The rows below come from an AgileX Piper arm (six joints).
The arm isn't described. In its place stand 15 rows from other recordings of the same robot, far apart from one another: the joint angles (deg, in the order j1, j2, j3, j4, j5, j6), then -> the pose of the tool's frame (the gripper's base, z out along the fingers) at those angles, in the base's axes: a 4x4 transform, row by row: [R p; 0 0 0 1], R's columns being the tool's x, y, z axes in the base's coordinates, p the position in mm.
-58.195 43.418 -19.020 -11.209 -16.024 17.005 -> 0.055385 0.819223 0.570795 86.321; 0.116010 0.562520 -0.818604 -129.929; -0.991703 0.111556 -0.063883 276.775; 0 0 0 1
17.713 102.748 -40.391 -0.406 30.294 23.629 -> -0.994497 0.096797 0.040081 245.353; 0.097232 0.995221 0.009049 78.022; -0.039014 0.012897 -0.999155 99.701; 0 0 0 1
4.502 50.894 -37.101 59.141 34.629 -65.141 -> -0.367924 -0.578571 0.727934 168.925; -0.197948 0.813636 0.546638 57.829; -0.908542 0.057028 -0.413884 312.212; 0 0 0 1
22.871 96.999 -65.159 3.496 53.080 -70.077 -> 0.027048 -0.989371 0.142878 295.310; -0.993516 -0.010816 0.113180 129.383; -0.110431 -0.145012 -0.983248 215.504; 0 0 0 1
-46.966 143.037 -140.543 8.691 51.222 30.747 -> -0.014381 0.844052 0.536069 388.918; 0.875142 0.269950 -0.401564 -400.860; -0.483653 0.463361 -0.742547 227.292; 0 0 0 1
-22.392 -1.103 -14.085 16.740 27.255 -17.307 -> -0.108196 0.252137 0.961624 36.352; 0.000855 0.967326 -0.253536 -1.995; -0.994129 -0.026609 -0.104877 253.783; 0 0 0 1
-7.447 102.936 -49.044 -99.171 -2.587 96.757 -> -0.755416 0.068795 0.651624 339.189; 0.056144 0.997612 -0.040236 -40.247; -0.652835 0.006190 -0.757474 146.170; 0 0 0 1
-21.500 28.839 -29.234 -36.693 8.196 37.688 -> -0.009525 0.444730 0.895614 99.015; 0.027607 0.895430 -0.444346 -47.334; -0.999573 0.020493 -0.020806 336.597; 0 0 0 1
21.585 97.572 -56.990 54.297 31.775 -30.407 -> -0.907740 -0.272157 0.319278 300.770; -0.036485 0.809360 0.586178 160.840; -0.417944 0.520449 -0.744618 202.053; 0 0 0 1
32.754 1.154 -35.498 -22.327 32.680 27.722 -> 0.071111 -0.373942 0.924722 -1.275; 0.220843 0.909964 0.350991 -23.015; -0.972714 0.179259 0.147291 356.659; 0 0 0 1
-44.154 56.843 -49.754 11.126 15.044 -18.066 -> -0.290645 0.629452 0.720636 158.317; 0.105012 0.769583 -0.629853 -147.357; -0.951051 -0.107388 -0.289776 366.984; 0 0 0 1
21.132 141.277 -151.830 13.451 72.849 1.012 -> -0.818764 -0.394392 0.417230 485.838; -0.224515 0.888790 0.399558 209.466; -0.528412 0.233469 -0.816255 283.649; 0 0 0 1
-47.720 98.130 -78.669 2.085 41.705 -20.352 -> -0.764315 0.511609 0.392529 255.347; 0.361797 0.844108 -0.395708 -277.545; -0.533785 -0.160429 -0.830263 280.203; 0 0 0 1
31.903 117.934 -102.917 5.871 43.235 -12.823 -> -0.587832 -0.657461 0.471379 397.041; -0.540402 0.752733 0.375976 254.676; -0.602013 -0.033723 -0.797774 259.829; 0 0 0 1
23.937 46.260 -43.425 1.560 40.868 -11.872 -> -0.483875 -0.517127 0.706006 139.553; -0.417757 0.845376 0.332894 63.723; -0.768989 -0.133860 -0.625090 328.272; 0 0 0 1
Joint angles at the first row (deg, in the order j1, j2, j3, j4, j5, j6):
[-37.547, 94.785, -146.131, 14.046, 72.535, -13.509]
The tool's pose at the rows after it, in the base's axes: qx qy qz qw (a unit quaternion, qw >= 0); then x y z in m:
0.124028 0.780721 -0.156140 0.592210 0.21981 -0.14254 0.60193
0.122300 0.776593 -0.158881 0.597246 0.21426 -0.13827 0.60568
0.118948 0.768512 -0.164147 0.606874 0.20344 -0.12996 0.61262
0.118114 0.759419 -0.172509 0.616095 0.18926 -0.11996 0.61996
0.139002 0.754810 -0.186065 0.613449 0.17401 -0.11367 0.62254
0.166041 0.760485 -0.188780 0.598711 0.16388 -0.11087 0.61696
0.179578 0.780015 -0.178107 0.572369 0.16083 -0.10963 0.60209
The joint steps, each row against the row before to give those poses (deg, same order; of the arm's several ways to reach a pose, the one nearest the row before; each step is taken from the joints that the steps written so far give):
[-0.001, -0.817, -0.006, -0.084, 0.003, 0.001]
[0.001, -0.835, 0.001, -0.001, 0.000, 0.000]
[-0.001, -1.609, 0.002, 0.002, -0.001, -0.001]
[0.000, -2.243, 0.495, -0.486, -0.001, 0.184]
[0.002, -3.018, 2.540, -2.912, 0.001, 1.840]
[0.001, -3.407, 5.199, -2.647, -0.001, 2.264]
[-0.002, -3.566, 7.673, -0.577, 0.000, 0.624]

